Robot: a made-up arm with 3 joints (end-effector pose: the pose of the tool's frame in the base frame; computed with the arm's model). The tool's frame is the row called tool. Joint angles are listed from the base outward.
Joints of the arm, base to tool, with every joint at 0 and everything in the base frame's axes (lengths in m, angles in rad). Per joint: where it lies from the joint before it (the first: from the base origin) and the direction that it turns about. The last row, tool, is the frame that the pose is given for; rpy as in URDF.
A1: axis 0 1 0 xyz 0.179 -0.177 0.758
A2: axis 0 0 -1 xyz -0.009 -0.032 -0.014
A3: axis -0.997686 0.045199 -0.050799 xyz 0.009 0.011 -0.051
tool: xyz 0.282 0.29 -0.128 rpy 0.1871 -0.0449 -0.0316
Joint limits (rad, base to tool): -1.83..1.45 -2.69..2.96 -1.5..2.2
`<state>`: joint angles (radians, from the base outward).
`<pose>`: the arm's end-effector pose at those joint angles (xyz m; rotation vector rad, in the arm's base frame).
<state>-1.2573 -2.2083 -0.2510</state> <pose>0.1504 -0.1720 0.3015 -1.0090 -0.2855 1.8950</pose>
Working (the frame after each row of the table, in the pose's form):
after A1: 0.1790 -0.1770 0.7580 0.0000 -1.2573 0.0000
after A2: 0.1895 -0.2090 0.7451 -1.3514 -0.6808 1.8587
after A3: 0.2337 -0.2083 0.7159 -1.1858 -0.4285 1.8919

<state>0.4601 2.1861 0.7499</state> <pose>-0.0499 -0.5182 0.4686 -0.8584 0.8542 -2.0924</pose>
Working (the frame after each row of the table, in the pose's form):
after A1: 0.1790 -0.1770 0.7580 0.0000 0.4601 0.0000
after A2: 0.1647 -0.2090 0.7495 -0.5012 0.2595 -2.1401
after A3: 0.1455 -0.2227 0.7021 -0.8906 1.0938 -2.0399

